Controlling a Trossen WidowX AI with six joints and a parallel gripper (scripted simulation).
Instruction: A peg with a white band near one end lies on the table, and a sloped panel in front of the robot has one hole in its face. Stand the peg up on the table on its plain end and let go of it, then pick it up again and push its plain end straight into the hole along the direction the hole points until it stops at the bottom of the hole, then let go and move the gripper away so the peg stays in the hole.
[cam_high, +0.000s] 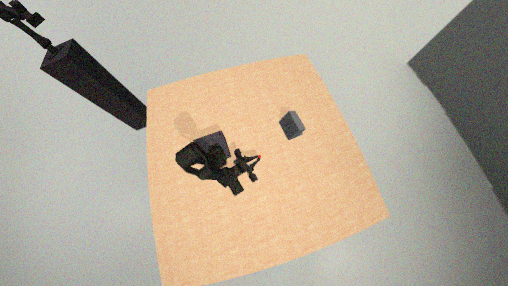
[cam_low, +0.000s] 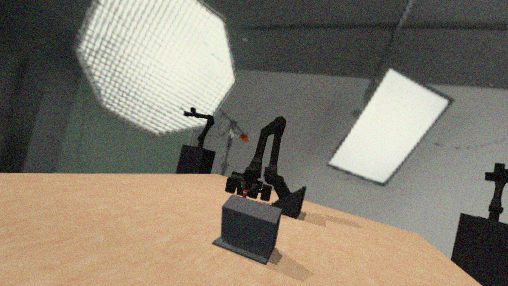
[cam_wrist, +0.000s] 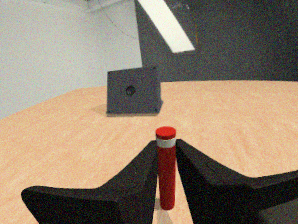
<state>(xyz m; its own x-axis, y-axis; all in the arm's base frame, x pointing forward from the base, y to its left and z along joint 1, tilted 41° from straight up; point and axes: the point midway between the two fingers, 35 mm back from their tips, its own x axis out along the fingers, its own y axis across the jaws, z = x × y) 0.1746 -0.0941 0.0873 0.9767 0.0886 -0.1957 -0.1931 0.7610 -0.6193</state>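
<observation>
Right now my gripper tip is 10 mm above the red peg. The rest, counted from my gripper tip: sloped panel: 250 mm ahead, 110 mm to the left, 20 mm below.
</observation>
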